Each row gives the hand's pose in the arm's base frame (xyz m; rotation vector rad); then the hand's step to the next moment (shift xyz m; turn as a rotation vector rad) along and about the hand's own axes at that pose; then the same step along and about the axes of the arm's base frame.
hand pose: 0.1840 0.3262 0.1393 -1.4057 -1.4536 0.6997
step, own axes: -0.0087 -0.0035 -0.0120 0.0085 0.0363 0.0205
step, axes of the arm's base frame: 0.0083 -0.0115 0.0055 -0.0025 0.0187 -0.0381
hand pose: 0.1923 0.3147 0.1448 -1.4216 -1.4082 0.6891
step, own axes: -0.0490 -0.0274 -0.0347 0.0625 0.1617 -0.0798
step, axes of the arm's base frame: 0.0121 -0.0596 0.0256 0.1471 0.0651 -0.1027
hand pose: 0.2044 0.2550 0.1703 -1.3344 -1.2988 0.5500
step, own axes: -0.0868 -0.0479 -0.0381 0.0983 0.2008 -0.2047
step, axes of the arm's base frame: -0.0079 -0.1037 0.0216 0.2823 0.0589 -0.0934
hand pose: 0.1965 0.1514 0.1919 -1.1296 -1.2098 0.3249
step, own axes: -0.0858 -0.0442 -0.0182 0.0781 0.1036 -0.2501
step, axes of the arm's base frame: -0.0326 -0.0920 -0.0112 0.2799 -0.0235 -0.0219
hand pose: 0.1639 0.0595 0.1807 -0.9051 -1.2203 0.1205
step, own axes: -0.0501 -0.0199 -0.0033 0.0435 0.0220 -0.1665
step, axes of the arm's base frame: -0.0238 -0.0415 -0.0250 0.1655 -0.0511 0.0097
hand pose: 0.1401 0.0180 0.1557 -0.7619 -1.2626 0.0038
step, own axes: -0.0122 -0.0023 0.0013 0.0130 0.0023 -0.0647
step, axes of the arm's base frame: -0.0061 -0.0060 -0.0091 0.0605 -0.0262 0.0037
